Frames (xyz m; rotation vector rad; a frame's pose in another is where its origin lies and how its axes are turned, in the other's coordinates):
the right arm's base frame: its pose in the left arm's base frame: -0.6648 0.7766 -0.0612 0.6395 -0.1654 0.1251
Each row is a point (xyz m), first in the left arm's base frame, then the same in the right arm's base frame.
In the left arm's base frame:
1: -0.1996 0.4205 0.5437
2: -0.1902 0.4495 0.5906
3: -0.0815 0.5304 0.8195
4: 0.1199 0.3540 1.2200
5: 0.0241 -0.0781 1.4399
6: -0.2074 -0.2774 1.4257
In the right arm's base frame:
1: 0.5484 -0.0086 0.6390
2: 0.5685 0.0402 0.6575
3: 0.7241 0.2198 0.7771
4: 0.9867 0.2791 1.1766
5: 0.9069 0.0794 1.6216
6: 0.6646 -0.0488 1.7570

